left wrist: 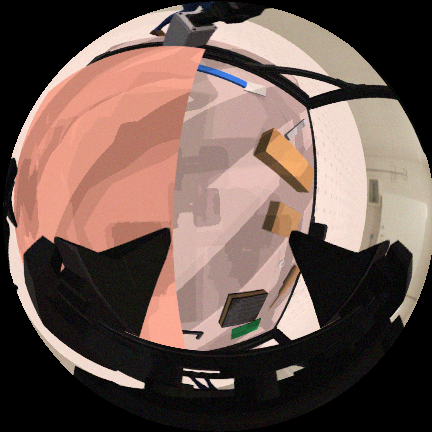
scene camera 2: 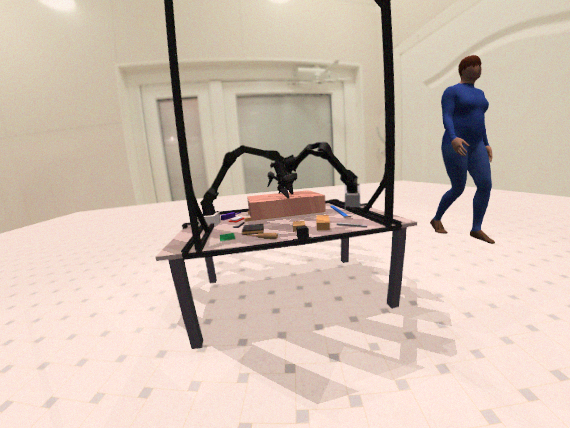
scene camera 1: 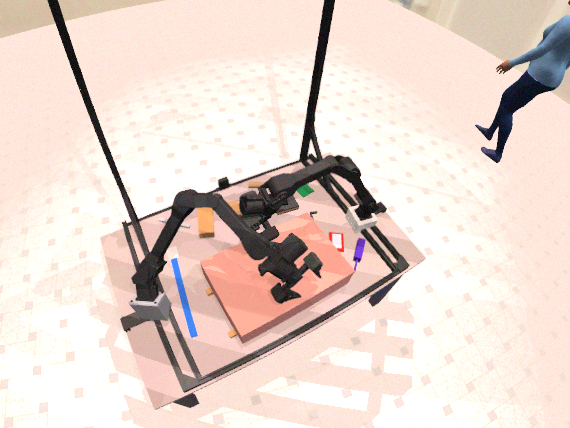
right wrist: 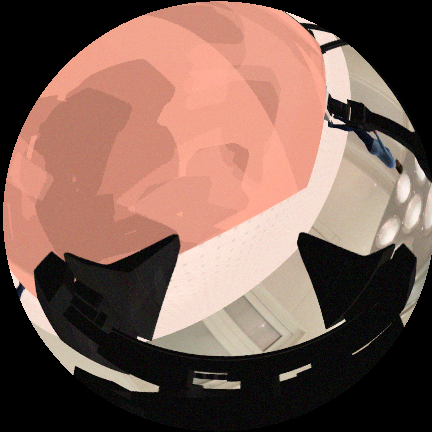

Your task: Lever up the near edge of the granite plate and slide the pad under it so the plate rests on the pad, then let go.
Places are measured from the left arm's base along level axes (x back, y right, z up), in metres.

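Where they show: left gripper, between the fingertips: (left wrist: 232, 235) (scene camera 2: 290, 196); right gripper, between the fingertips: (scene camera 2: 273, 190) (scene camera 1: 310, 286) (right wrist: 241, 239); left arm's base, origin of its link: (scene camera 2: 208, 214) (scene camera 1: 363, 213) (right wrist: 329, 104); right arm's base, origin of its link: (scene camera 2: 352, 189) (scene camera 1: 147, 297).
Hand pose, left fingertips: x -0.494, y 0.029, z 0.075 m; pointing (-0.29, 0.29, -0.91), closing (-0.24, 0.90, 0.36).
Things, the pixels of their centre, and the offset from my left fingertips.
- granite plate, middle of its body: (right wrist: 132, 71) (left wrist: 63, 217) (scene camera 1: 277, 274) (scene camera 2: 283, 203) dy -0.187, dx +0.041, dz -0.069 m
- dark ribbed pad, middle of its body: (left wrist: 242, 308) (scene camera 1: 283, 202) (scene camera 2: 253, 229) dy +0.168, dx +0.203, dz -0.127 m
- long orange block, middle of its body: (left wrist: 288, 162) (scene camera 1: 206, 220) (scene camera 2: 322, 222) dy +0.159, dx -0.151, dz -0.119 m
- green sheet, middle of its body: (left wrist: 245, 328) (scene camera 1: 302, 187) (scene camera 2: 227, 236) dy +0.235, dx +0.320, dz -0.137 m
- wooden-handled tool, middle of its body: (left wrist: 283, 288) (scene camera 2: 261, 235) dy +0.289, dx +0.151, dz -0.125 m
- blue strip, middle of its body: (scene camera 1: 181, 289) dy -0.120, dx -0.311, dz -0.128 m
- purple tool, middle of its body: (scene camera 1: 358, 255) (scene camera 2: 231, 215) dy -0.188, dx +0.397, dz -0.123 m
The granite plate (scene camera 1: 235, 285) (scene camera 2: 287, 206) (left wrist: 110, 150) (right wrist: 200, 125) is a thick salmon slab lying flat at mid-table. Small wooden ends (scene camera 1: 209, 291) poke out at its left side in scene camera 1. The dark ribbed pad (scene camera 1: 288, 205) (scene camera 2: 252, 229) (left wrist: 244, 308) lies flat on the table, apart from the plate, partly hidden by my left arm in scene camera 1. My left gripper (scene camera 1: 264, 227) (left wrist: 232, 235) is open and empty, above the plate's long edge on the pad's side. My right gripper (scene camera 1: 309, 285) (right wrist: 241, 239) is open and empty above the plate. In scene camera 2 the grippers overlap.
A long orange block (scene camera 1: 206, 222) (scene camera 2: 323, 222) (left wrist: 285, 160) and a smaller one (scene camera 2: 298, 226) (left wrist: 283, 220) lie beyond the plate. A green sheet (scene camera 1: 305, 190) (scene camera 2: 227, 236) and a wooden-handled tool (scene camera 2: 267, 235) lie near the pad. A blue strip (scene camera 1: 184, 297) and purple tool (scene camera 1: 359, 249) flank the plate. The arms cross closely.
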